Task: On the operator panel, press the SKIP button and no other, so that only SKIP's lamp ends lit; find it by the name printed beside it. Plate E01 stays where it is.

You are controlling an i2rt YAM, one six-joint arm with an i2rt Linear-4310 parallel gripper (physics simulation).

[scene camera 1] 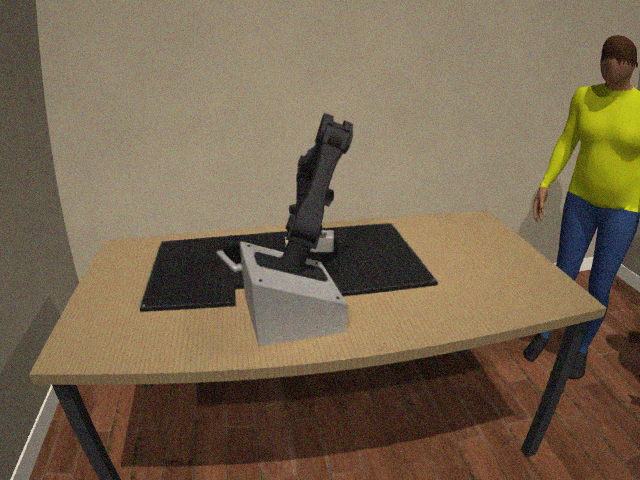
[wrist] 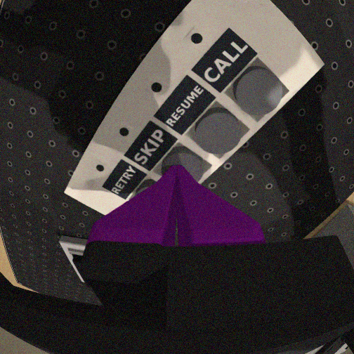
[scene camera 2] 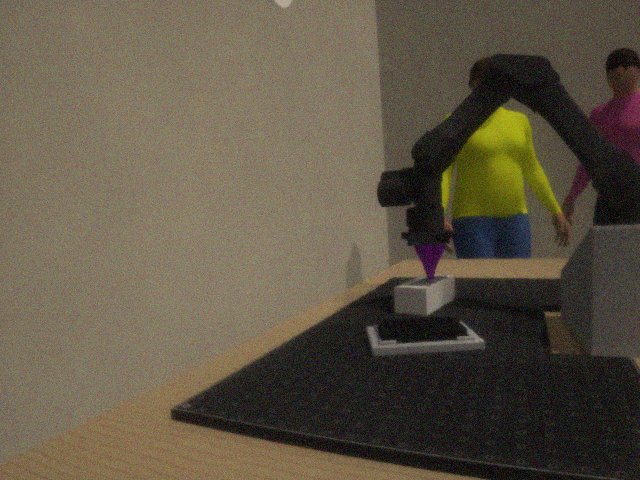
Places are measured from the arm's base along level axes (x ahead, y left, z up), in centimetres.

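Where they show: gripper, fingertip midpoint: (scene camera 2: 430,280); arm's base, origin of the base link: (scene camera 1: 290,268).
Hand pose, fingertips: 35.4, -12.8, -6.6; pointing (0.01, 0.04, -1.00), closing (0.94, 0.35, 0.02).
Observation:
Things, the pixels of their top centre, and the offset from my fingertips, as dx, dy, dz. Level surfaces: height alone.
- light operator panel, middle of its top: (scene camera 2: 425,279) (scene camera 1: 309,233) +1.0, -2.3, -0.1
- light frame, middle of its top: (scene camera 2: 420,330) (scene camera 1: 240,254) -0.2, +22.7, -3.9
- dark block, middle of its top: (scene camera 2: 420,324) (scene camera 1: 240,251) -0.2, +22.7, -3.1
- black perforated mat, its level: dz -5.6
- wooden table, its level: dz -7.0
The light operator panel (scene camera 1: 326,240) (scene camera 2: 410,300) (wrist: 272,22) lies under my gripper. In the wrist view, its labels read RETRY, SKIP (wrist: 150,147), RESUME and CALL. My gripper (scene camera 2: 430,277) (wrist: 176,174) is shut and empty, pointing down, its purple tips over the grey SKIP button (wrist: 189,154) and covering part of it. I cannot tell whether the tips touch it. SKIP's lamp (wrist: 124,132) is dark, as are the RETRY lamp (wrist: 100,168), the RESUME lamp (wrist: 156,87) and the CALL lamp (wrist: 196,38). The RETRY button is mostly hidden by the fingers. No E01 marking is readable.
A light frame (scene camera 2: 426,349) around a dark block (scene camera 2: 421,328) lies beside the panel on the black perforated mat (scene camera 1: 385,258) (scene camera 2: 320,408). The mat lies on the wooden table (scene camera 1: 465,268). The grey arm base (scene camera 1: 299,310) stands at the mat's front edge. A wall rises behind the table.

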